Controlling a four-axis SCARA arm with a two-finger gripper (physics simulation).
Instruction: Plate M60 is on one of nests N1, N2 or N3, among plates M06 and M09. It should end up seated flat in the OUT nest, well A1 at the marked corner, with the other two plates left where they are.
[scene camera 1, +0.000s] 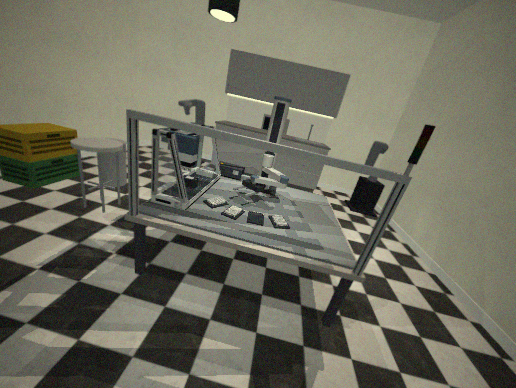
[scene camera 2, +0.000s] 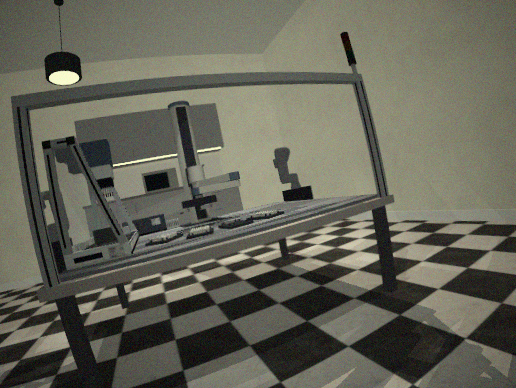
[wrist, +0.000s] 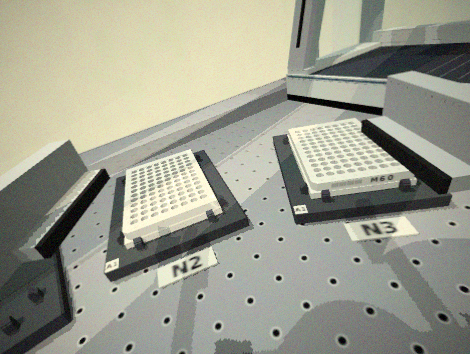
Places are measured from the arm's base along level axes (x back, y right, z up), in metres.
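Where they show: gripper, between the fingertips: (scene camera 1: 239, 192) (scene camera 2: 189, 210) (wrist: 226, 132); arm's base, origin of its link: (scene camera 2: 201, 223).
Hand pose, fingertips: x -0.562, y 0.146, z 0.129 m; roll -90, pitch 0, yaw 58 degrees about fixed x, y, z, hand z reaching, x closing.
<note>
Things, the pixels of their top centre, and the offset from my fingertips. "spot": a spot on its surface instead.
- Plate M60, centre of its top: (wrist: 337, 145) (scene camera 2: 163, 235) (scene camera 1: 216, 200) dy +0.157, dx -0.061, dz -0.090 m
- dark nest N3, centre of its top: (wrist: 337, 148) (scene camera 2: 164, 236) dy +0.157, dx -0.061, dz -0.094 m
- white plate, centre of its top: (wrist: 164, 182) (scene camera 2: 199, 228) (scene camera 1: 233, 210) dy -0.008, dx -0.149, dz -0.090 m
- nest N2, centre of its top: (wrist: 165, 185) (scene camera 2: 200, 229) (scene camera 1: 233, 210) dy -0.008, dx -0.149, dz -0.094 m
- third plate, centre of its top: (scene camera 2: 264, 212) (scene camera 1: 279, 219) dy -0.356, dx -0.115, dz -0.090 m
- grey box, a spot on its surface: (scene camera 2: 150, 224) (scene camera 1: 231, 172) spot: dy +0.210, dx +0.596, dz -0.054 m
Plate M60 (wrist: 345, 152) (scene camera 1: 216, 201) (scene camera 2: 167, 236) is white and lies flat on dark nest N3 (wrist: 325, 215), its M60 marking readable in the wrist view. Another white plate (wrist: 167, 192) (scene camera 1: 233, 212) (scene camera 2: 201, 230) lies on nest N2 (wrist: 175, 252); its marking is not readable. A third plate (scene camera 1: 279, 221) (scene camera 2: 267, 214) lies on the nest at the far right. A dark nest with no plate (scene camera 1: 256, 218) (wrist: 45, 305) stands beside N2; its label does not show. My gripper (wrist: 226, 132) (scene camera 1: 260, 190) is open, with nothing between its fingers, above and apart from the plates.
A conveyor (wrist: 400, 60) with a frame stands past N3. A grey box (scene camera 1: 232, 170) (scene camera 2: 150, 224) stands toward the back of the table. A metal frame (scene camera 1: 300, 152) (scene camera 2: 200, 80) rises along the table's front edge. Nest marker labels A1 show on N2 and N3.
</note>
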